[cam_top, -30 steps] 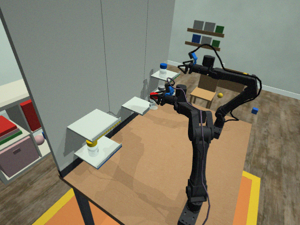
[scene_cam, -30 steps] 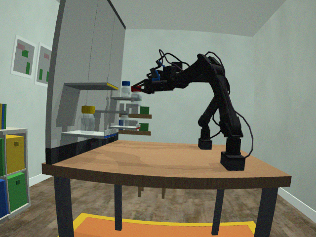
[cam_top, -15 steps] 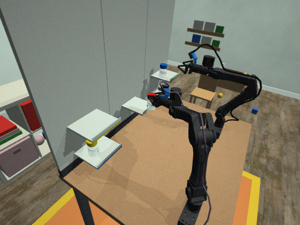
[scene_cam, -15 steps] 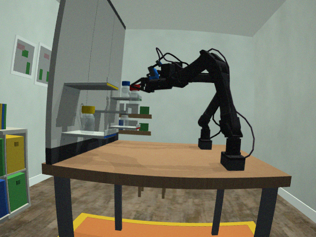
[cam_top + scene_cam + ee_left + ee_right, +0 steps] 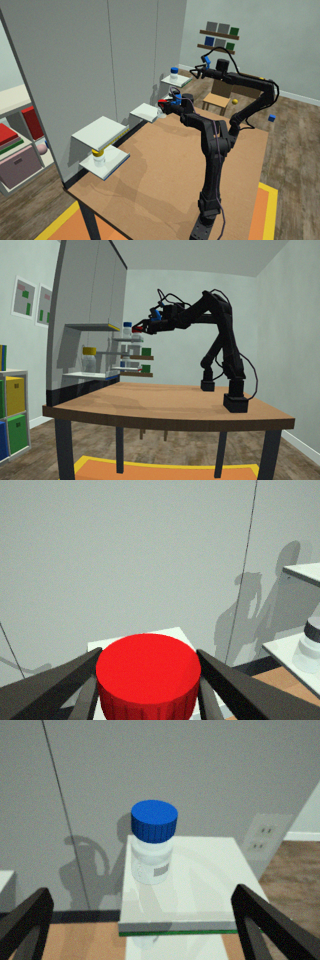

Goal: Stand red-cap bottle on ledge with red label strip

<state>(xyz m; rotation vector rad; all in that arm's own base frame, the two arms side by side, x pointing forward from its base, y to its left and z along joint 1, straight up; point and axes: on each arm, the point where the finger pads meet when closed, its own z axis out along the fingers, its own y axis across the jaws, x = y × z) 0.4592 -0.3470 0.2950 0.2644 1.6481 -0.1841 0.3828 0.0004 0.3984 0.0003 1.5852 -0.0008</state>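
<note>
My left hand is 5 cm above the red-capped bottle. The rest, counted from my left hand: blue-capped bottle: 9 cm ahead, 37 cm to the right, 2 cm above; then grey wall panel: 22 cm ahead, 4 cm to the right, 11 cm above; then grey-capped bottle: 9 cm ahead, 37 cm to the right, 18 cm below.
My right hand is 50 mm short of the red-capped bottle, 350 mm to the right of it and 160 mm above it. The rest, counted from my right hand: blue-capped bottle 150 mm ahead, 20 mm to the right, 90 mm below; then grey wall panel 270 mm ahead, 310 mm to the left; then grey-capped bottle 140 mm ahead, 20 mm to the right, 280 mm below.
</note>
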